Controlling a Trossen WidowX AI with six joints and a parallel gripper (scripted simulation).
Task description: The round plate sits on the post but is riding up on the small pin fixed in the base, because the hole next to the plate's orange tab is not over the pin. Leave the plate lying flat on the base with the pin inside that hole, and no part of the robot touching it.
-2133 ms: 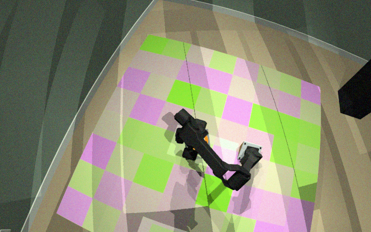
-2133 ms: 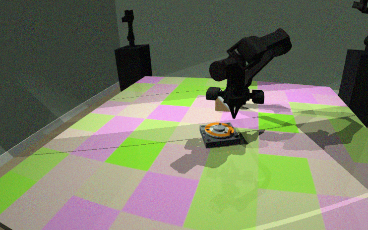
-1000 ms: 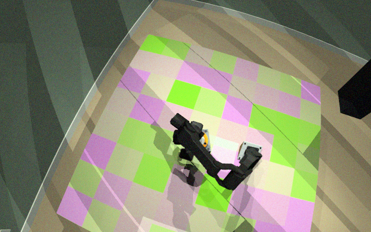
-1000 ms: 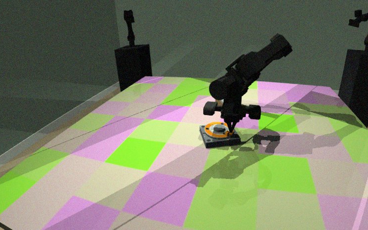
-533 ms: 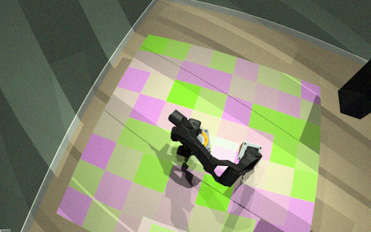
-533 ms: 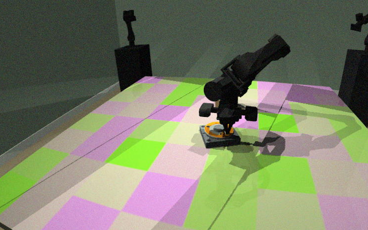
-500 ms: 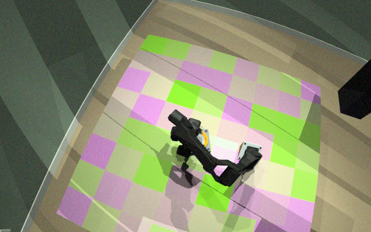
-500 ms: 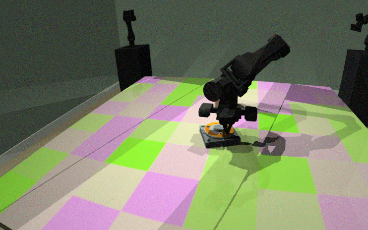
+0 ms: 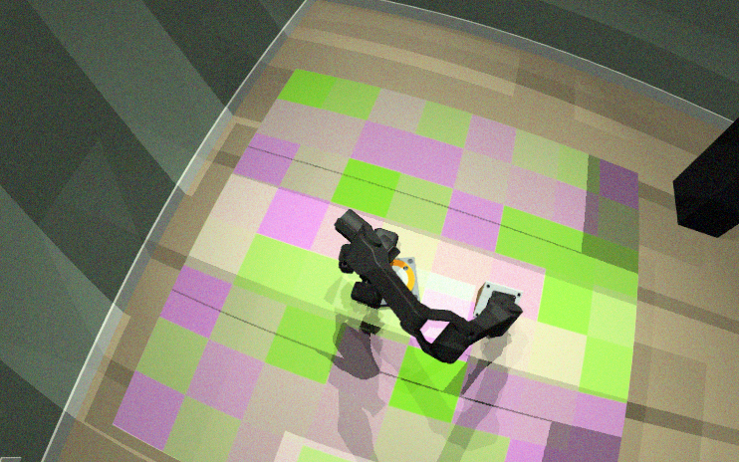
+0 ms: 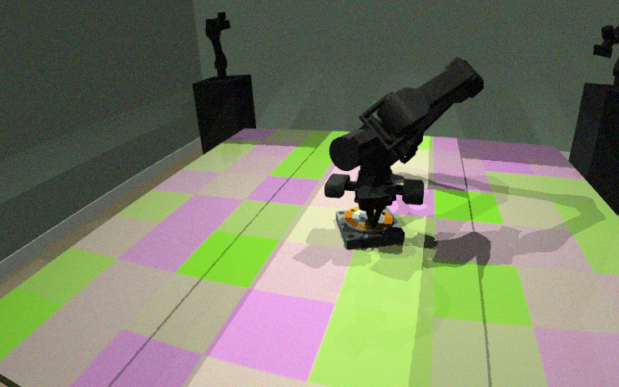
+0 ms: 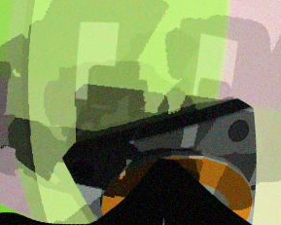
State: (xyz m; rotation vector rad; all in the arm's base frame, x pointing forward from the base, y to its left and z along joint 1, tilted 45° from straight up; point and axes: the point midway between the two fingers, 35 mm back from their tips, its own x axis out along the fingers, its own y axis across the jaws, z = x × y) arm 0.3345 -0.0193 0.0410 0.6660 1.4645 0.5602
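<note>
The grey base lies 50 mm behind my gripper tip, 10 mm to the right of it and 20 mm below it.
</note>
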